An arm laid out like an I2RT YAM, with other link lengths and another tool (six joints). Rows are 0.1 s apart.
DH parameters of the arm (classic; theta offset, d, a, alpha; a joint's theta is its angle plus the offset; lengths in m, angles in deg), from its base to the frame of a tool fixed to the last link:
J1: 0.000 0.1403 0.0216 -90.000
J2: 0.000 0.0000 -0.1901 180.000
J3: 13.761 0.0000 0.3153 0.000
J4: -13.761 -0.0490 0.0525 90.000
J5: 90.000 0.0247 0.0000 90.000
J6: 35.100 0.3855 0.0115 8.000
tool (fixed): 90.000 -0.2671 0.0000 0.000
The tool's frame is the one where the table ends.
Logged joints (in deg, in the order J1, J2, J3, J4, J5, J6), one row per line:
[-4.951 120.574 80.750 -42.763 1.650 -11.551]
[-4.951 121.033 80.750 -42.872 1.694 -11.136]
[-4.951 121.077 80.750 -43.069 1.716 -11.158]
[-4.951 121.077 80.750 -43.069 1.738 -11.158]
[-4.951 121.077 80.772 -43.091 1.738 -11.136]
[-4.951 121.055 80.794 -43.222 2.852 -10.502]
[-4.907 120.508 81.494 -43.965 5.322 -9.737]
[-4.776 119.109 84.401 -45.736 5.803 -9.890]
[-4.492 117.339 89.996 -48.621 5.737 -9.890]
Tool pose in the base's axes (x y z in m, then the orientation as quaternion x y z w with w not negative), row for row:
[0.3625 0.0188 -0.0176 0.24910 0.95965 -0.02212 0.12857]
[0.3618 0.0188 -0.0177 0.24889 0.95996 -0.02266 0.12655]
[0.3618 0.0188 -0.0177 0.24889 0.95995 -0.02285 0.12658]
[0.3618 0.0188 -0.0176 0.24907 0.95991 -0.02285 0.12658]
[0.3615 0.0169 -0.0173 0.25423 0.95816 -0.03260 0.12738]
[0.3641 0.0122 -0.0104 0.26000 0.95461 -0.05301 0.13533]
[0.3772 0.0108 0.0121 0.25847 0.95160 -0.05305 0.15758]
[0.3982 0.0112 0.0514 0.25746 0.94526 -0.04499 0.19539]
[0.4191 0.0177 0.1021 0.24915 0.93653 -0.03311 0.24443]
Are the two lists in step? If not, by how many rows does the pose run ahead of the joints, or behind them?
The pose runs 1 row ahead of the joints: the pose in row i belongs to the joints in row i + 1.
